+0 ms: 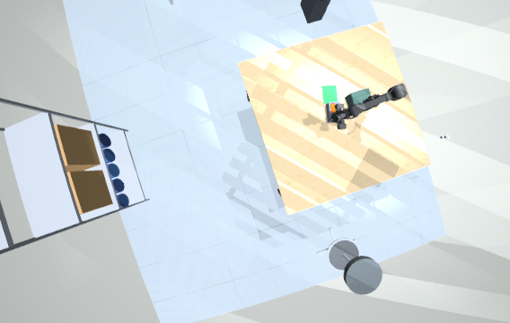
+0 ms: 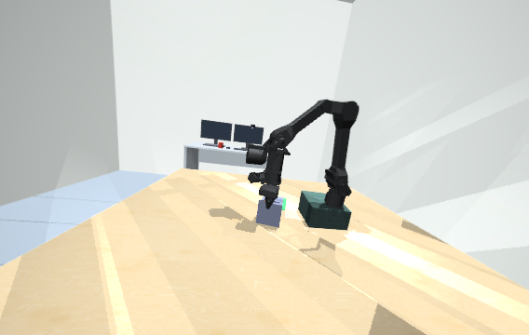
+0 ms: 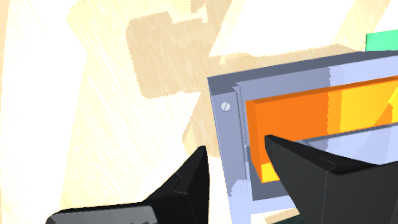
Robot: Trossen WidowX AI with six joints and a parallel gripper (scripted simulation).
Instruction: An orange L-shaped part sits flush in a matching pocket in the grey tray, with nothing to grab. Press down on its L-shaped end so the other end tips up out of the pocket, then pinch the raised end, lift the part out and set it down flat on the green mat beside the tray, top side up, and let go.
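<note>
Now: the orange L-shaped part 6 cm to the right of my gripper tip, 2 cm below it and 1 cm behind it. Also, from my gripper tip: green mat: 22 cm to the right, 8 cm below, 2 cm behind.
</note>
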